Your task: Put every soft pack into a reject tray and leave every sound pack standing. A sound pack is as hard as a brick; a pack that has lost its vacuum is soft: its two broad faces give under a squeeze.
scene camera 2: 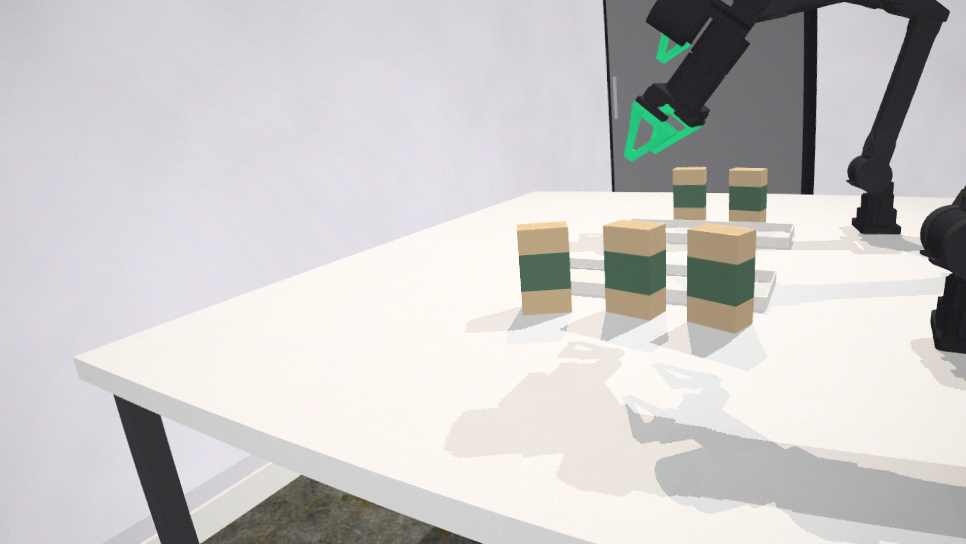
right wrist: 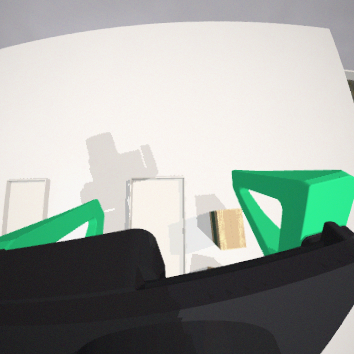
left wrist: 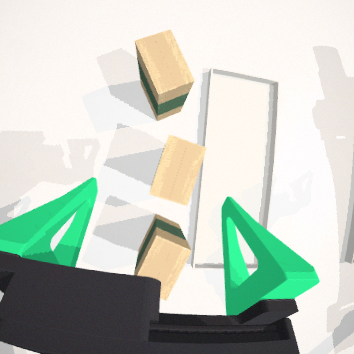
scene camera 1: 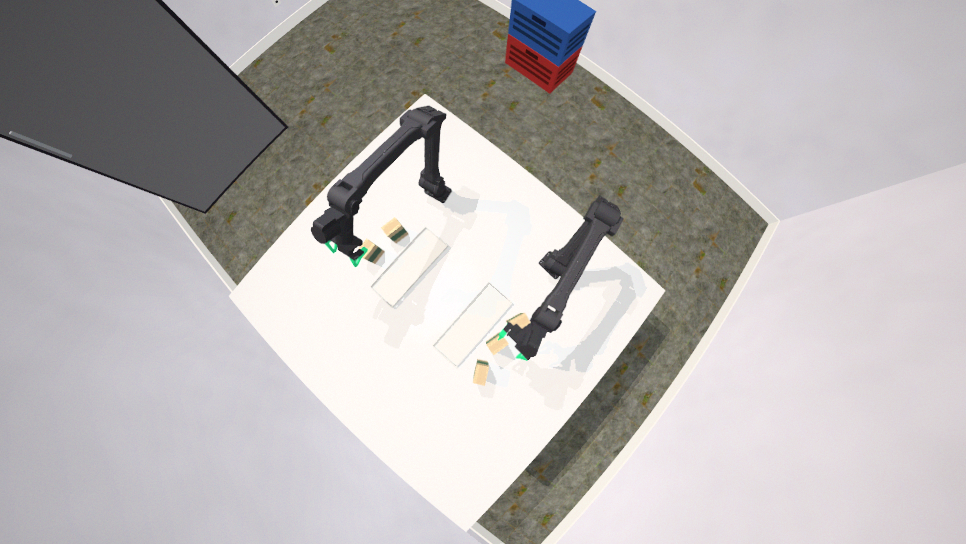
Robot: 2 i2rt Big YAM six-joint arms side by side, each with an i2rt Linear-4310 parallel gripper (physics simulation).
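Seen in the pictures: left gripper, fingertip midpoint: (scene camera 2: 640, 154) (left wrist: 161, 192) (scene camera 1: 507, 348); right gripper, fingertip midpoint: (scene camera 2: 659, 61) (right wrist: 165, 192) (scene camera 1: 345, 259); left arm's base at its link origin: (scene camera 1: 552, 265); right arm's base at its link origin: (scene camera 2: 875, 228) (scene camera 1: 438, 191).
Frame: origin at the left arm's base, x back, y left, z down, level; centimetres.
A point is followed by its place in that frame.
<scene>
Three tan packs with green bands stand upright in a row by the right-hand tray (scene camera 1: 473, 325) {x -47.3, y -7.5, z -0.3 cm} (scene camera 2: 770, 291) {x -27.1, y -7.3, z -1.4 cm} (left wrist: 236, 165) {x -48.3, y -8.3, z -0.3 cm}: the near pack (scene camera 1: 519, 320) {x -31.7, y 4.7, z -14.0 cm} (scene camera 2: 720, 280) {x -31.6, y 8.4, z -7.4 cm} (left wrist: 164, 260) {x -33.5, y 5.2, z -14.0 cm}, the middle pack (scene camera 1: 496, 344) {x -45.6, y 4.6, z -14.0 cm} (scene camera 2: 634, 271) {x -44.4, y 7.9, z -7.5 cm} (left wrist: 178, 170) {x -45.3, y 5.0, z -14.0 cm} and the far pack (scene camera 1: 480, 373) {x -59.0, y 8.2, z -14.0 cm} (scene camera 2: 544, 271) {x -58.1, y 11.1, z -7.2 cm} (left wrist: 165, 67) {x -58.3, y 8.5, z -14.0 cm}. Two more packs, one (scene camera 1: 371, 252) {x -56.1, y -63.3, z -11.5 cm} (scene camera 2: 689, 195) {x -56.0, y -63.1, z -7.3 cm} (right wrist: 230, 229) {x -56.4, y -65.5, z -14.0 cm} and another (scene camera 1: 394, 230) {x -41.7, y -62.0, z -13.8 cm} (scene camera 2: 747, 197) {x -41.2, y -61.8, z -7.4 cm}, stand by the left-hand tray (scene camera 1: 410, 268) {x -49.3, y -48.2, z -0.3 cm} (right wrist: 158, 215) {x -58.6, y -49.1, z -0.3 cm}. My left gripper (scene camera 1: 511, 345) {x -43.3, y 7.3, z -24.7 cm} (scene camera 2: 642, 154) {x -43.3, y 7.3, z -24.7 cm} (left wrist: 161, 192) {x -43.3, y 7.3, z -24.7 cm} is open above the row of three. My right gripper (scene camera 1: 344, 256) {x -60.4, y -55.2, z -41.1 cm} (right wrist: 165, 192) {x -60.4, y -55.2, z -41.1 cm} is open above its side. Softness does not show.
Both trays are low-walled and hold no packs. The white table (scene camera 1: 351, 344) {x -95.5, y -42.8, z 0.0 cm} (scene camera 2: 304, 337) {x -89.2, y 34.9, z 0.0 cm} carries both arms. A dark door panel (scene camera 1: 135, 101) rises at the upper left of scene camera 1, and blue (scene camera 1: 550, 27) and red (scene camera 1: 540, 64) crates stand on the floor behind the table.
</scene>
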